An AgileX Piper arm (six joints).
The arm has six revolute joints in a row. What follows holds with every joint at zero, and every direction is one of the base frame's. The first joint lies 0.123 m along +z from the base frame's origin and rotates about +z. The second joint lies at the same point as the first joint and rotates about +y. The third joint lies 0.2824 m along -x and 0.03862 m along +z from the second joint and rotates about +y. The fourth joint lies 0.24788 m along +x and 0.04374 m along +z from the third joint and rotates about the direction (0.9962, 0, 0.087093). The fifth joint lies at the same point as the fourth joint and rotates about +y. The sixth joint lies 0.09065 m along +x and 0.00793 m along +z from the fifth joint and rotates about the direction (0.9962, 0, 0.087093). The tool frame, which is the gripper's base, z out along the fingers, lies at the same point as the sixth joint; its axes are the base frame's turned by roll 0, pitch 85.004 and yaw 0 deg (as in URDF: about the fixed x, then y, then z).
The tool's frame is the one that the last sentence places.
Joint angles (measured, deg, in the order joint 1, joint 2, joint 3, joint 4, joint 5, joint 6), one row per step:
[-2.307, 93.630, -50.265, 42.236, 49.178, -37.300]
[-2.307, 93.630, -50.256, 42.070, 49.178, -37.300]
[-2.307, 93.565, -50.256, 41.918, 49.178, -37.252]
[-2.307, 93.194, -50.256, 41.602, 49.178, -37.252]
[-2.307, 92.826, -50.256, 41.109, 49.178, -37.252]
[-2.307, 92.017, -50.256, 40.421, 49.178, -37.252]
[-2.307, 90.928, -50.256, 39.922, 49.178, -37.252]
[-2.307, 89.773, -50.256, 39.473, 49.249, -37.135]
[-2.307, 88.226, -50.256, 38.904, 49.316, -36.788]
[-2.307, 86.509, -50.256, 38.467, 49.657, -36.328]
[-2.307, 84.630, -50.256, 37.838, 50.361, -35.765]
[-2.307, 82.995, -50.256, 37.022, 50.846, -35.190]
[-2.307, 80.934, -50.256, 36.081, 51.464, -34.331]
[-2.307, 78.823, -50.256, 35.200, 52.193, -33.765]
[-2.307, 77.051, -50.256, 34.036, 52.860, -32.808]
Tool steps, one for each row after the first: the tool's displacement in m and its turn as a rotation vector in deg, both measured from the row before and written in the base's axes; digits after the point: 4 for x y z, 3 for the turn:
[-0.0001, -0.0001, -0.0001, -0.130, 0.014, 0.103]
[-0.0002, -0.0001, 0.0002, -0.113, -0.036, 0.054]
[-0.0006, -0.0003, 0.0016, -0.263, -0.361, 0.195]
[-0.0007, -0.0004, 0.0015, -0.404, -0.352, 0.302]
[-0.0013, -0.0006, 0.0035, -0.580, -0.786, 0.416]
[-0.0016, -0.0004, 0.0050, -0.446, -1.072, 0.295]
[-0.0019, -0.0003, 0.0053, -0.360, -1.030, 0.196]
[-0.0026, -0.0004, 0.0070, -0.428, -1.313, 0.056]
[-0.0034, -0.0001, 0.0078, -0.198, -1.225, 0.023]
[-0.0045, 0.0000, 0.0083, -0.225, -1.051, 0.217]
[-0.0041, -0.0003, 0.0069, -0.463, -0.962, 0.165]
[-0.0054, -0.0004, 0.0086, -0.482, -1.148, 0.029]
[-0.0059, -0.0002, 0.0086, -0.507, -1.240, 0.279]
[-0.0054, -0.0006, 0.0067, -0.663, -0.766, -0.003]

